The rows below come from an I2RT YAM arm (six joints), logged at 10 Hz.
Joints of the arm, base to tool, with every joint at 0 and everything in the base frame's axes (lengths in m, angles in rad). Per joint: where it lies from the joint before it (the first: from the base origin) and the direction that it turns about. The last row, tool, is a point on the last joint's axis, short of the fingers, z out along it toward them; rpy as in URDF.
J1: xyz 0 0 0.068 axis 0 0 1
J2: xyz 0.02 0.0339 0.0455 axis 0 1 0
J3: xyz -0.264 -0.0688 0 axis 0 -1 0
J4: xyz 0.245 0.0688 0.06 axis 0 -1 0
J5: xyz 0.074 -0.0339 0.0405 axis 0 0 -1
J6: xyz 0.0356 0 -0.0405 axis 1 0 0
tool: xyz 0 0 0 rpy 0 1.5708 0
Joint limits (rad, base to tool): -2.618..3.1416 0..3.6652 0..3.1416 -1.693..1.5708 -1.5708..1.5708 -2.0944..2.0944
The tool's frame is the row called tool.
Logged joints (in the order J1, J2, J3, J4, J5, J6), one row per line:
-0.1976, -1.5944, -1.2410, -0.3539, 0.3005, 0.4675
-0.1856, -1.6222, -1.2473, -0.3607, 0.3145, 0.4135
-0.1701, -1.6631, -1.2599, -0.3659, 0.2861, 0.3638
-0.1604, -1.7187, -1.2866, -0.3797, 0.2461, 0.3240
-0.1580, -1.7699, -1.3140, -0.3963, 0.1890, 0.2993
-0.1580, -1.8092, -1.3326, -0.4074, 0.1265, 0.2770
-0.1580, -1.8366, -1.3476, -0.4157, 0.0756, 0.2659
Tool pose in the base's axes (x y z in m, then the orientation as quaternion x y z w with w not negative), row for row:
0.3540, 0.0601, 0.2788, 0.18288, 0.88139, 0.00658, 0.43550
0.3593, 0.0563, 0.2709, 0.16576, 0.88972, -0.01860, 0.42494
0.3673, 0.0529, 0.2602, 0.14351, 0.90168, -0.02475, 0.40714
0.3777, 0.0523, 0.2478, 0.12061, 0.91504, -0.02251, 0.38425
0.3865, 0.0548, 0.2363, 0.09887, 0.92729, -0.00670, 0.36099
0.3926, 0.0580, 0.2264, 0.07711, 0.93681, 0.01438, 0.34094
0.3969, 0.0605, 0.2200, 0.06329, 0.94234, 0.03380, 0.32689
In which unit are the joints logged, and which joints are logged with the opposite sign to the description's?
The joints are logged in radians. Opposite sign: J1, J2, J3.
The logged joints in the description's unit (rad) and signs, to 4 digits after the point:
0.1976, 1.5944, 1.2410, -0.3539, 0.3005, 0.4675
0.1856, 1.6222, 1.2473, -0.3607, 0.3145, 0.4135
0.1701, 1.6631, 1.2599, -0.3659, 0.2861, 0.3638
0.1604, 1.7187, 1.2866, -0.3797, 0.2461, 0.3240
0.1580, 1.7699, 1.3140, -0.3963, 0.1890, 0.2993
0.1580, 1.8092, 1.3326, -0.4074, 0.1265, 0.2770
0.1580, 1.8366, 1.3476, -0.4157, 0.0756, 0.2659

